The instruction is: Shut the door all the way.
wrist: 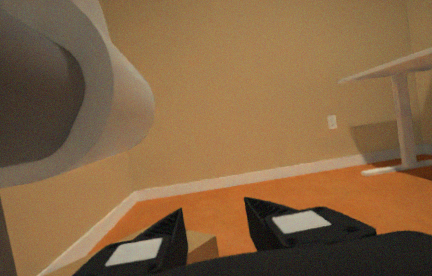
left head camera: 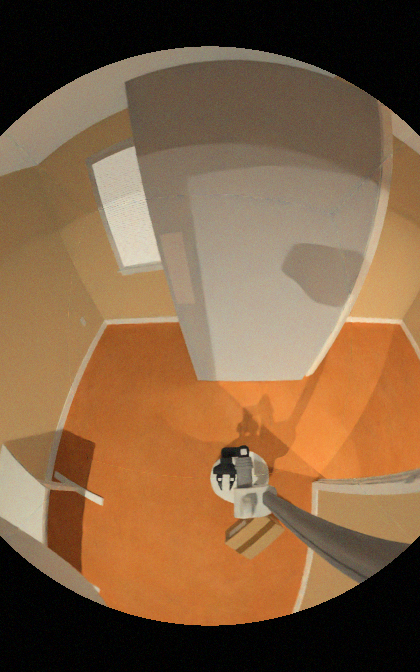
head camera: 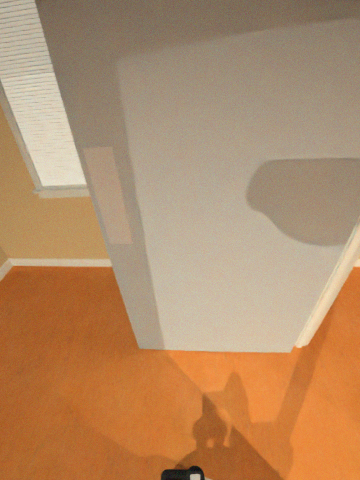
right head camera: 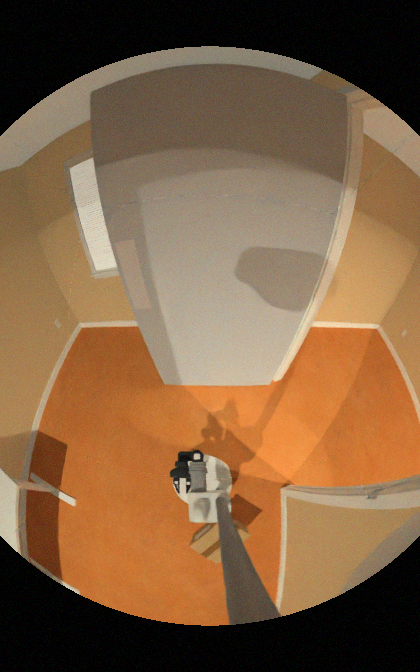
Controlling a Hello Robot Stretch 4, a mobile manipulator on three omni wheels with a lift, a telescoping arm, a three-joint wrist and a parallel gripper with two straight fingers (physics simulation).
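Places are measured from the robot's base along level axes (x ahead, y left, z up), in metres.
Pixels of known places: gripper, fingertip midpoint: point(wrist: 216, 221).
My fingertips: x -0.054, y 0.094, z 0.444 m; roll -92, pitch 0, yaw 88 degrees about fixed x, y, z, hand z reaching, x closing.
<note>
Behind a point stands the place of what it marks.
The door point(head camera: 200, 125) {x 0.854, y -0.066, z 1.368 m} point(left head camera: 260, 220) point(right head camera: 225, 215) is a tall pale grey panel in front of the robot, with orange floor and tan wall showing past both sides. A cream upright strip point(head camera: 330, 287) {x 0.843, y -0.732, z 0.591 m} point(left head camera: 377, 225) point(right head camera: 342, 225) runs along its right edge. No handle shows. My gripper point(left head camera: 226, 484) point(right head camera: 182, 486) point(wrist: 216, 221) {x -0.054, y 0.094, z 0.444 m} is open, with nothing between its fingers. It is drawn in close over the robot's base, apart from the door, and its fingers point away from the door. In the head camera view part of the wrist shows at the bottom edge and the fingers are out of frame.
A cardboard box point(left head camera: 255, 537) point(right head camera: 210, 544) point(wrist: 204, 249) {x -0.459, y 0.073, z 0.236 m} lies on the floor close to the base. A white table point(left head camera: 22, 500) point(wrist: 385, 69) {x -1.307, y 1.248, z 0.668 m} stands at the left, with its foot point(left head camera: 82, 490) point(right head camera: 57, 491) on the floor. A wall corner point(left head camera: 315, 487) point(right head camera: 284, 492) stands at the right.
</note>
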